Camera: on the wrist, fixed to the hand. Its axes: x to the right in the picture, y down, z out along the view.
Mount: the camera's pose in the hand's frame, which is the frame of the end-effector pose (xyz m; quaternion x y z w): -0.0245 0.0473 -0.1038 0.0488 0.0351 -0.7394 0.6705
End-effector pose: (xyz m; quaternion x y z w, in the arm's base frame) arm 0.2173 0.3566 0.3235 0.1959 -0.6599 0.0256 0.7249
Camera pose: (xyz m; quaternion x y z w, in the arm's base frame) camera 0.2985 0.4386 0.3062 0.6538 -0.2709 -0.4798 0.5186
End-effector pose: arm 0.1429 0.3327 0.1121 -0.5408 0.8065 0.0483 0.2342
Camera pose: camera 0.0743 0.3386 0.2063 -0.9492 0.1515 -0.1991 0.1908
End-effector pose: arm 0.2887 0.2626 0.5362 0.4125 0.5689 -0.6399 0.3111
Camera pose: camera 0.3592 0.3555 0.5342 0.1064 -0.6662 0.6724 0.3047
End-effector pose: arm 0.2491 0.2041 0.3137 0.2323 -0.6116 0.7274 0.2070
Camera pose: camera 0.2324 0.2982 0.2467 0.5926 -0.1956 0.3727 0.6868
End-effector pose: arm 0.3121 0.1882 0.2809 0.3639 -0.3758 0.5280 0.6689
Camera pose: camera 0.2741 0.2777 0.2164 0.5360 0.0663 -0.1095 0.8344
